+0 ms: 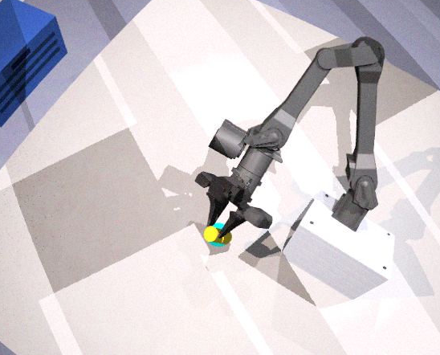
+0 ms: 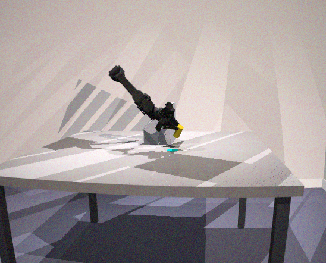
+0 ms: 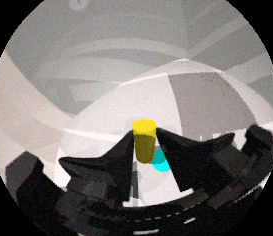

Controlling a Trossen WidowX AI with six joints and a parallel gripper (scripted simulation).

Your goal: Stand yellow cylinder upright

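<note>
The cyan circle lies 12 cm below my gripper tip, 4 cm to the right of it and 1 cm ahead of it. Round my gripper tip: yellow tall cylinder (2 cm below, 1 cm to the right, 1 cm behind).
</note>
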